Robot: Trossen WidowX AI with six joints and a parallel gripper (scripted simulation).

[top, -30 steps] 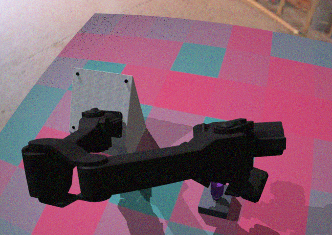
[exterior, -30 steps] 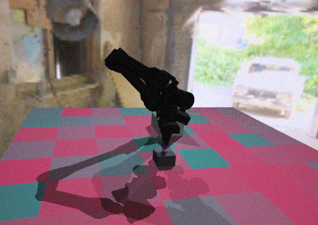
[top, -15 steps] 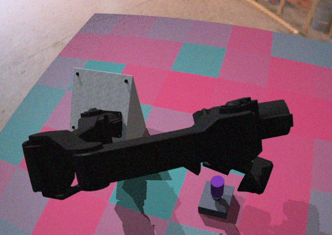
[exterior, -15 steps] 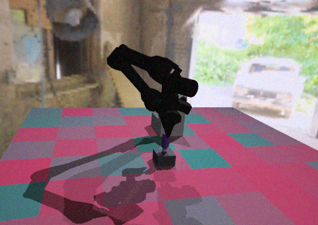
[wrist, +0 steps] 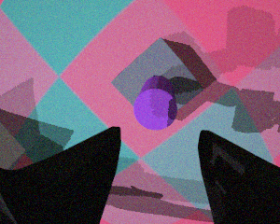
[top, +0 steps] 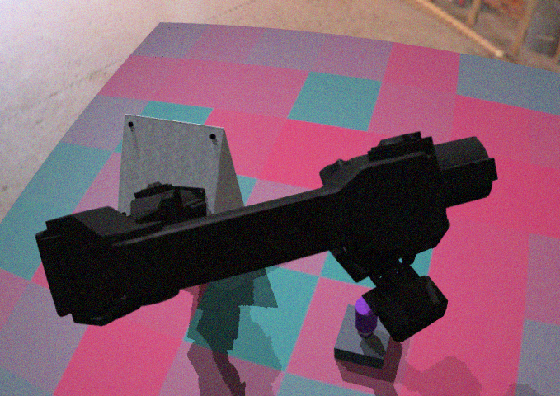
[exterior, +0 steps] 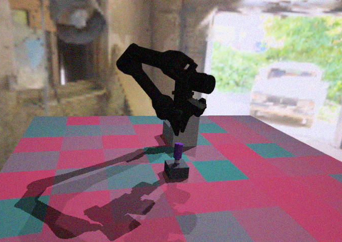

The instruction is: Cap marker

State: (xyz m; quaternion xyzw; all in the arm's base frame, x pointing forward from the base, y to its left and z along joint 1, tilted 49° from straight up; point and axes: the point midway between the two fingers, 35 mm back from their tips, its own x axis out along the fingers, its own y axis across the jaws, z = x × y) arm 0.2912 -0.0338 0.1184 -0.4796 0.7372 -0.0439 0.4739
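My gripper tip is 60 mm above the purple cap. Also, from my gripper tip: dark holder block: 130 mm below.
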